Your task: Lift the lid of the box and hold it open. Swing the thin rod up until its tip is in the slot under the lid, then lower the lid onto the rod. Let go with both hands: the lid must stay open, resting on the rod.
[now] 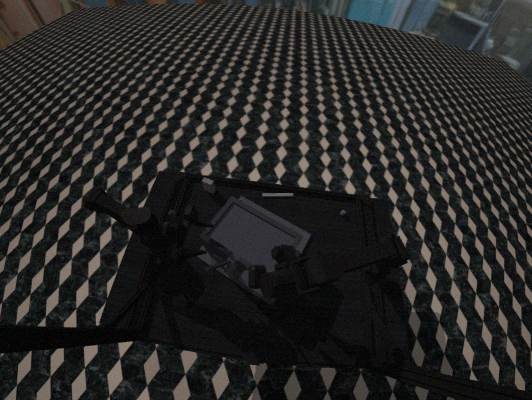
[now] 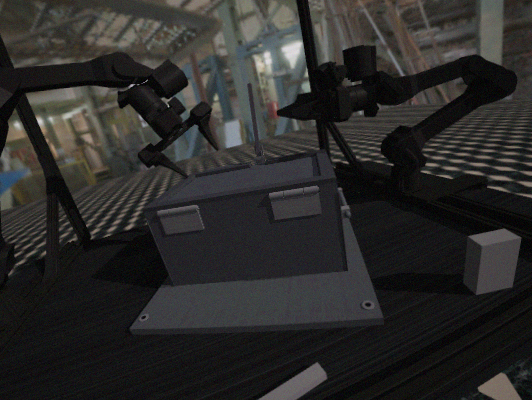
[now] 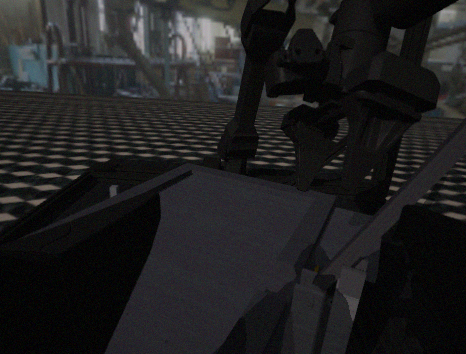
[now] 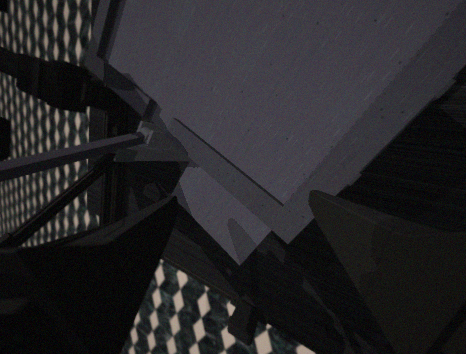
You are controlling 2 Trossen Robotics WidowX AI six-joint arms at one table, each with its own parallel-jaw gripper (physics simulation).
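Frame: origin at the left arm's base, x ahead, y left, z up, level; millimetres.
Where they show: left gripper, between the fingertips: point(image 1: 210, 238) point(image 2: 283, 113) point(image 3: 278, 210); right gripper, between the fingertips: point(image 2: 203, 163) point(image 3: 320, 190) point(image 4: 242, 199); left arm's base, origin of its link: point(image 1: 158, 243) point(image 2: 406, 187) point(image 4: 112, 101); right arm's base, origin of its link: point(image 1: 371, 270) point(image 2: 7, 319).
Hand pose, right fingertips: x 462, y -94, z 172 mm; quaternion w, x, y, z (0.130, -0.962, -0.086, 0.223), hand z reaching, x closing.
Things, the pixels of their top centre, and the offset from my right fingertips. Level surfaces: height alone.
- black mat, height of its surface: 191 mm down
- white strip, centre of its top: point(image 1: 277, 194) 21 mm ahead, 421 mm left, 181 mm down
- small pale bead, centre of its top: point(image 3: 114, 186) point(image 1: 343, 211) 340 mm ahead, 363 mm left, 166 mm down
The grey box point(image 2: 252, 234) stands on its grey base plate point(image 2: 264, 305), and its lid point(image 2: 241, 178) point(image 1: 252, 232) point(image 3: 224, 246) point(image 4: 267, 88) lies flat on top. The thin rod point(image 2: 253, 119) point(image 4: 102, 145) stands upright at the box's far side. My right gripper point(image 2: 198, 160) point(image 1: 280, 274) point(image 4: 242, 199) is open and empty. It hangs just above the lid's edge, with one fingertip close to it. My left gripper point(image 2: 284, 112) point(image 1: 221, 255) point(image 3: 278, 210) is open and empty. It hovers level above the other end of the lid, clear of it.
The box sits on a black mat point(image 1: 344, 238) point(image 2: 415, 246) over a checkered floor point(image 1: 304, 99). A white strip point(image 2: 300, 381) point(image 1: 277, 194) lies on the mat. A small pale bead point(image 1: 343, 213) lies near the mat's far right. Black stand poles point(image 2: 312, 79) rise behind the box.
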